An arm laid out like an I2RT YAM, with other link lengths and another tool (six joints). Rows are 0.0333 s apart.
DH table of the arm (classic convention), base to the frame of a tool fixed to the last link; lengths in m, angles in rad. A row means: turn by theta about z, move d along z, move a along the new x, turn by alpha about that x. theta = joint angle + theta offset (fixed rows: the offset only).
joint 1: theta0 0  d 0.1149  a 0.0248  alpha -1.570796
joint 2: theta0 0  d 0  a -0.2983  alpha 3.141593
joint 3: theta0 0.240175  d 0  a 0.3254  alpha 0
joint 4: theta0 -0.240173  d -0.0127  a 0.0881  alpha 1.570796
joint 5: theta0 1.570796  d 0  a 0  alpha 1.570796
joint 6: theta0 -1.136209  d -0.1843  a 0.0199  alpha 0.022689
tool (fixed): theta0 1.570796  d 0.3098  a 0  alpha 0
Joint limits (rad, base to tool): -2.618..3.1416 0..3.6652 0..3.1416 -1.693..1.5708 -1.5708..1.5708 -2.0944..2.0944
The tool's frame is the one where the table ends.
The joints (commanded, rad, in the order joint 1, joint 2, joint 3, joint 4, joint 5, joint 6), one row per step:
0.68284, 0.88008, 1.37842, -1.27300, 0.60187, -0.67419
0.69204, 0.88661, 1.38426, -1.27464, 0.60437, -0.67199
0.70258, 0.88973, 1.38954, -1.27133, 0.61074, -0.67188
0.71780, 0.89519, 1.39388, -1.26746, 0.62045, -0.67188
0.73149, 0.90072, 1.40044, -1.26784, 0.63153, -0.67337
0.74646, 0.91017, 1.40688, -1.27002, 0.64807, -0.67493
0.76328, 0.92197, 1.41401, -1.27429, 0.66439, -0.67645
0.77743, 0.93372, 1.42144, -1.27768, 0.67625, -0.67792
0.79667, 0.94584, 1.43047, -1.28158, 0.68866, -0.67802
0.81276, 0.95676, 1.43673, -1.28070, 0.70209, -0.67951
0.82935, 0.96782, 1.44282, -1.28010, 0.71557, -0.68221
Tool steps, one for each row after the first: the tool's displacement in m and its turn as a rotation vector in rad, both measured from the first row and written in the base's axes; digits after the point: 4 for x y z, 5 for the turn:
0.0002, 0.0025, 0.0009, -0.00104, 0.00055, 0.00615
0.0000, 0.0046, 0.0031, -0.00088, -0.00652, 0.01207
0.0000, 0.0079, 0.0047, -0.00422, -0.01299, 0.02032
-0.0003, 0.0102, 0.0065, -0.01080, -0.01845, 0.02692
0.0002, 0.0131, 0.0075, -0.02412, -0.02214, 0.03099
0.0007, 0.0166, 0.0079, -0.03979, -0.02321, 0.03719
0.0014, 0.0203, 0.0084, -0.05233, -0.02333, 0.04392
0.0013, 0.0249, 0.0093, -0.06352, -0.02469, 0.05460
0.0018, 0.0291, 0.0102, -0.07417, -0.02887, 0.06214
0.0023, 0.0335, 0.0109, -0.08623, -0.03278, 0.07087

